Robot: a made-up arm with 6 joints. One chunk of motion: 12 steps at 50 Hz.
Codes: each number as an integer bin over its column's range. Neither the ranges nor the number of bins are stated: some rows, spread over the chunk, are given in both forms.
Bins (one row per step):
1: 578 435 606 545 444 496
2: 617 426 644 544 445 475
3: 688 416 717 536 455 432
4: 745 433 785 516 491 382
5: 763 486 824 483 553 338
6: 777 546 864 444 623 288
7: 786 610 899 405 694 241
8: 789 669 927 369 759 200
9: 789 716 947 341 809 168
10: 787 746 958 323 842 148
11: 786 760 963 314 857 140
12: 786 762 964 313 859 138
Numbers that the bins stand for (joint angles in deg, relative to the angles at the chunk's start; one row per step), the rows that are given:
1: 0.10 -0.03 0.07 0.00 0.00 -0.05
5: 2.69 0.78 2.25 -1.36 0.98 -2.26
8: 3.06 3.71 3.28 -3.87 2.84 -4.20
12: 3.02 5.20 3.65 -5.11 3.74 -5.07
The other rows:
2: 0.65 -0.18 0.45 -0.02 0.01 -0.34
3: 1.64 -0.34 1.18 -0.20 0.10 -0.95
4: 2.44 -0.07 1.86 -0.64 0.42 -1.65
6: 2.89 1.74 2.65 -2.22 1.61 -2.96
7: 3.02 2.77 3.00 -3.08 2.25 -3.62
9: 3.06 4.47 3.48 -4.49 3.29 -4.65
10: 3.03 4.95 3.59 -4.89 3.59 -4.93
11: 3.02 5.17 3.64 -5.09 3.72 -5.04

